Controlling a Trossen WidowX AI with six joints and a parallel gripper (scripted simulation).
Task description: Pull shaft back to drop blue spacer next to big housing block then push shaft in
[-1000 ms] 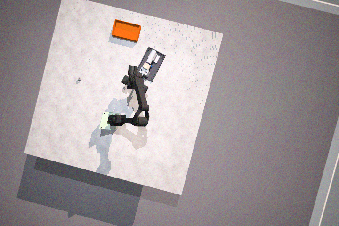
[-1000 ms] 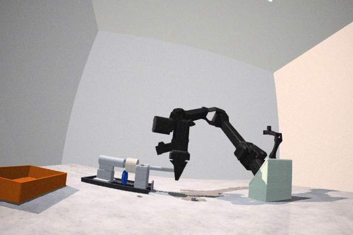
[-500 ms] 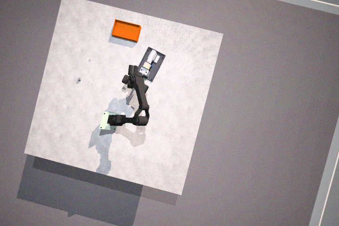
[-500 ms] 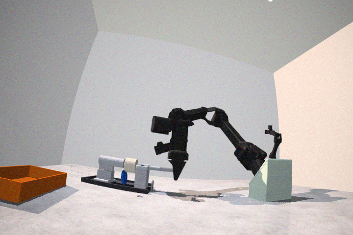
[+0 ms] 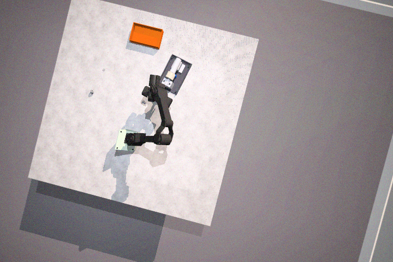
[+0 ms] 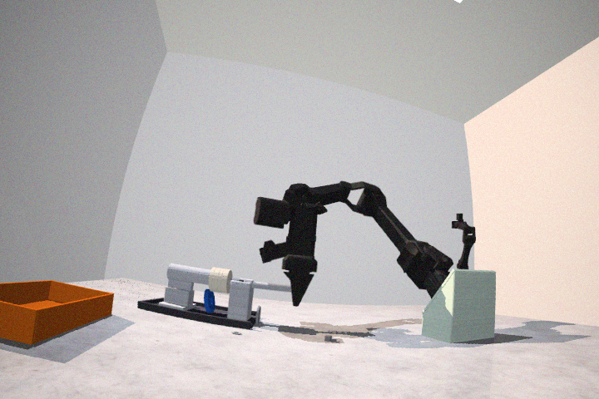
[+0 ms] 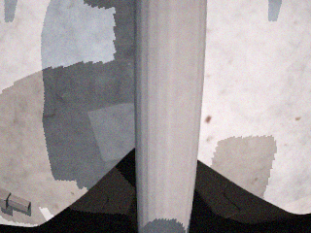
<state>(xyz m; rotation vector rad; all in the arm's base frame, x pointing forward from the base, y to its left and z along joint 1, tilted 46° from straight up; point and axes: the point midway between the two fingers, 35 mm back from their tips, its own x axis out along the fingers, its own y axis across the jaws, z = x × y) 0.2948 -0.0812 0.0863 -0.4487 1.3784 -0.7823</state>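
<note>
Now: the shaft 8 cm ahead of my gripper tip, 3 cm above it and 2 cm to the right of it. The rest, counted from my gripper tip: blue spacer: 18 cm ahead, 4 cm to the right, 1 cm below; orange bin: 39 cm ahead, 20 cm to the left, 4 cm below; dark bit: 11 cm to the left, 4 cm below, 4 cm behind.
</note>
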